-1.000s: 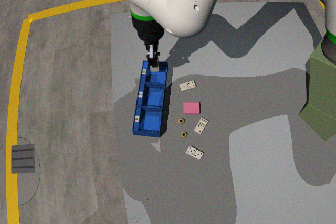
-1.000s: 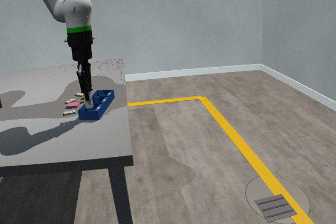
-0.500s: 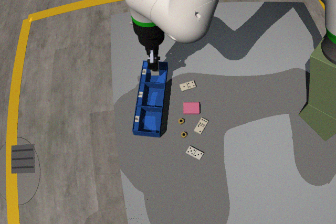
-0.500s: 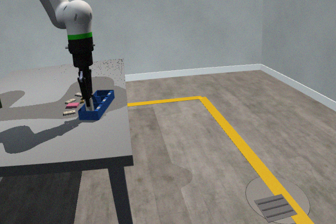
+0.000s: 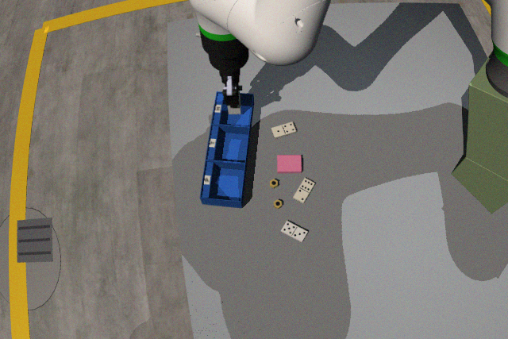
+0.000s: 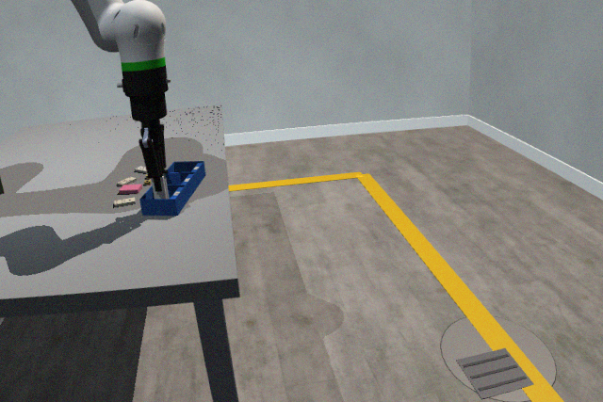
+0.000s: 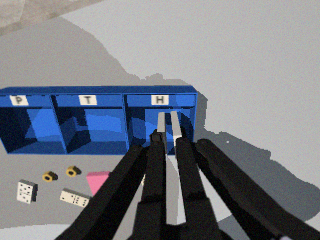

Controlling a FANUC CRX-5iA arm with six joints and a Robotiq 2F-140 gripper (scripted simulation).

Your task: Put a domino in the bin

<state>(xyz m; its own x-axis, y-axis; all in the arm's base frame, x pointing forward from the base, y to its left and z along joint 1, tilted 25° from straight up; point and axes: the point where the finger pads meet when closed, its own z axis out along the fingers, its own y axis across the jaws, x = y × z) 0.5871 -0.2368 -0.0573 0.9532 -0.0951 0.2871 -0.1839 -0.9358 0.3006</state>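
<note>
Now: the blue three-part bin strip 9 cm to the left of my hand, 3 cm below it and 3 cm ahead of it. From my hand the other things lie so: pink block (15 cm to the left, 9 cm behind, 4 cm below); then white domino (21 cm to the left, 11 cm behind, 4 cm below).
</note>
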